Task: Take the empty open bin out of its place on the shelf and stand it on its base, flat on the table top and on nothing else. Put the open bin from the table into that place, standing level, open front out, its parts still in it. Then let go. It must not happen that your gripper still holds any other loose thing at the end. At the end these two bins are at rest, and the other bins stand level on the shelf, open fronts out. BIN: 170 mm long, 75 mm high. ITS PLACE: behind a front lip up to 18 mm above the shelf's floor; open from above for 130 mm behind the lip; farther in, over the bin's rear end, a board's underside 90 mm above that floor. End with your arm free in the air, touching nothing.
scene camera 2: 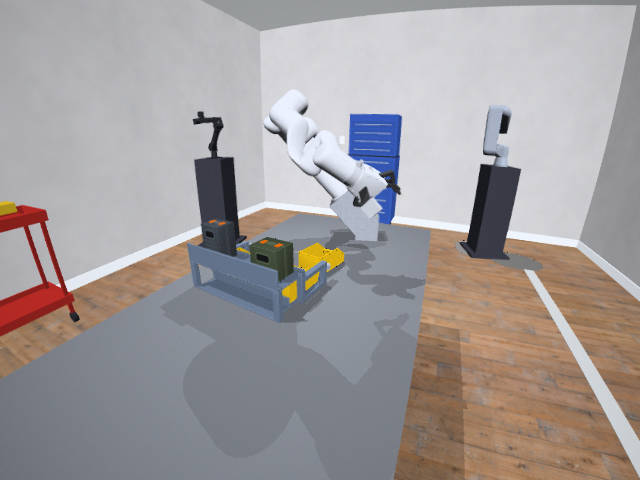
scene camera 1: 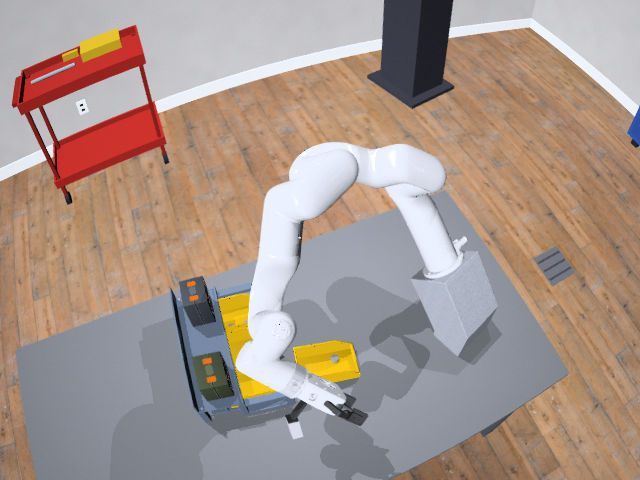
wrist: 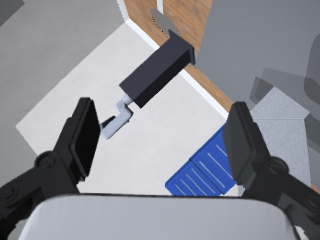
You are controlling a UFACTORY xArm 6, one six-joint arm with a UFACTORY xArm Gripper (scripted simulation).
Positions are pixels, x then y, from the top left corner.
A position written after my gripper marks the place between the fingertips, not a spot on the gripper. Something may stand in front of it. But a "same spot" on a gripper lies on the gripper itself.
Scene:
My gripper shows in scene camera 2, in scene camera 1 and in the wrist view [162, 115]. The same spot on my gripper: [scene camera 1: 355, 416] is [scene camera 2: 395, 184].

